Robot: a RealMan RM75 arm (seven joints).
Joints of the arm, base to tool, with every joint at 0 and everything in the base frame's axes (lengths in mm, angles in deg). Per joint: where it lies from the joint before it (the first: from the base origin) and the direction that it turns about. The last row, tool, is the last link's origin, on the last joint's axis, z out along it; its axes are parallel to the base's.
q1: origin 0 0 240.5 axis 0 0 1
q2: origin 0 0 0 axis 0 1 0
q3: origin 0 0 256 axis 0 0 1
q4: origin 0 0 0 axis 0 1 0
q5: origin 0 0 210 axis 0 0 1
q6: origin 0 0 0 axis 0 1 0
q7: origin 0 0 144 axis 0 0 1
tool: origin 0 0 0
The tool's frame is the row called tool.
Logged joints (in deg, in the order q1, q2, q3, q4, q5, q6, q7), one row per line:
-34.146 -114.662 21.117 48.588 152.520 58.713 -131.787
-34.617 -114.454 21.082 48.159 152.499 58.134 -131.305
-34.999 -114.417 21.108 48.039 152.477 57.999 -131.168
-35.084 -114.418 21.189 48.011 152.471 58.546 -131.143
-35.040 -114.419 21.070 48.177 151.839 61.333 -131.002
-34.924 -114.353 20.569 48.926 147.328 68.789 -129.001
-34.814 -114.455 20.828 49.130 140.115 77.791 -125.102
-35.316 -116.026 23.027 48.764 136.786 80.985 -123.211
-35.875 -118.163 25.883 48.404 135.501 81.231 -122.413
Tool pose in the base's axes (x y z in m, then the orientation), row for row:
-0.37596 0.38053 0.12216 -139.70 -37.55 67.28
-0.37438 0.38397 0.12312 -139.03 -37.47 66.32
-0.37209 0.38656 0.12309 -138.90 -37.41 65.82
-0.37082 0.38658 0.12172 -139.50 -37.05 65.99
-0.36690 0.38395 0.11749 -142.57 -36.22 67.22
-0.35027 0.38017 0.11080 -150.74 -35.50 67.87
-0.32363 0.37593 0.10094 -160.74 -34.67 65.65
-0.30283 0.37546 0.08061 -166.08 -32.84 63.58
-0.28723 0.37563 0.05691 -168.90 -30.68 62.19
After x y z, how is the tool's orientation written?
As angles about the fixed x, y, z axes (roll, pitch, yaw), in degrees.
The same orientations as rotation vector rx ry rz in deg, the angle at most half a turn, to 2 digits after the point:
-96.61 -83.25 -10.09
-96.85 -82.37 -10.04
-97.16 -81.94 -10.16
-97.76 -82.15 -10.16
-99.88 -83.61 -10.98
-106.36 -85.25 -16.28
-116.55 -84.24 -24.46
-123.65 -82.94 -27.70
-128.43 -82.21 -28.16

